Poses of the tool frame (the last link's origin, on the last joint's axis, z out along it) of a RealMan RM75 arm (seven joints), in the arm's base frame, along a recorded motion.
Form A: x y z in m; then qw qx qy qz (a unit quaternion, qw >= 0).
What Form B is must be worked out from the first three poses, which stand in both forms.
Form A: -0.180 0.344 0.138 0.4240 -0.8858 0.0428 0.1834
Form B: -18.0 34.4 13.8 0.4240 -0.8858 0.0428 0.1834
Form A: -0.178 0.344 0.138 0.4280 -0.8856 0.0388 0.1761
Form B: -17.8 34.4 13.8 0.4280 -0.8856 0.0388 0.1761
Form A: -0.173 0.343 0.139 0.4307 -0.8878 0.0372 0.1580
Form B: -17.3 34.3 13.9 0.4307 -0.8878 0.0372 0.1580
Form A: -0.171 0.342 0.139 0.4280 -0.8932 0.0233 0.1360
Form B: -17.1 34.2 13.9 0.4280 -0.8932 0.0233 0.1360
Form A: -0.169 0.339 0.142 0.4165 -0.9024 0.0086 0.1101
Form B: -16.9 33.9 14.2 0.4165 -0.9024 0.0086 0.1101
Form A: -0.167 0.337 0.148 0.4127 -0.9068 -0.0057 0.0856
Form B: -16.7 33.7 14.8 0.4127 -0.9068 -0.0057 0.0856
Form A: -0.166 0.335 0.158 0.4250 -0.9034 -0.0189 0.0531
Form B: -16.6 33.5 15.8 0.4250 -0.9034 -0.0189 0.0531
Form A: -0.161 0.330 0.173 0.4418 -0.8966 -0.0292 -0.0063
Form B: -16.1 33.0 17.3 0.4418 -0.8966 -0.0292 -0.0063
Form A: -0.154 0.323 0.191 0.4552 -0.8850 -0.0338 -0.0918
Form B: -15.4 32.3 19.1 0.4552 -0.8850 -0.0338 -0.0918
